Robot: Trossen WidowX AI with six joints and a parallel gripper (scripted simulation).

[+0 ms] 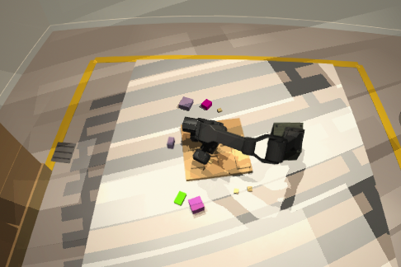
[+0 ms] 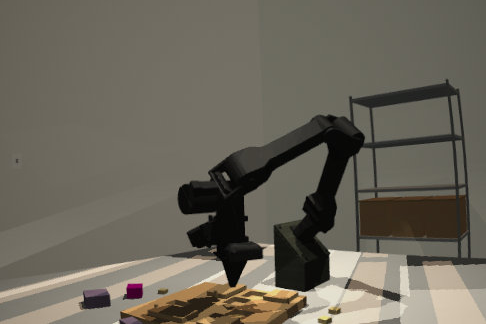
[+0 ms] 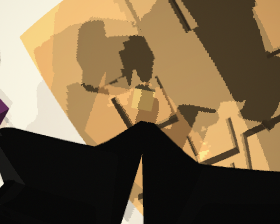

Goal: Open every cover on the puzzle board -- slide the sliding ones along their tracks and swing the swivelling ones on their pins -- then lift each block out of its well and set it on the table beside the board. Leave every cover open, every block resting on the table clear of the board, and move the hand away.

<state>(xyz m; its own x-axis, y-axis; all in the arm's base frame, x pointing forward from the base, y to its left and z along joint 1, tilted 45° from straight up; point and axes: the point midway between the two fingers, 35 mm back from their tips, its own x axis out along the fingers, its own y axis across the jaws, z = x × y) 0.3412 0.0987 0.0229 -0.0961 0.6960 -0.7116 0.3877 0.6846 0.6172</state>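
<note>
The tan puzzle board is 60 mm below my gripper tip, 50 mm to the right of it and 20 mm behind it. Also, from my gripper tip: green block: 190 mm to the left, 110 mm ahead, 70 mm below; then magenta block: 320 mm to the right, 70 mm below, 50 mm ahead.
</note>
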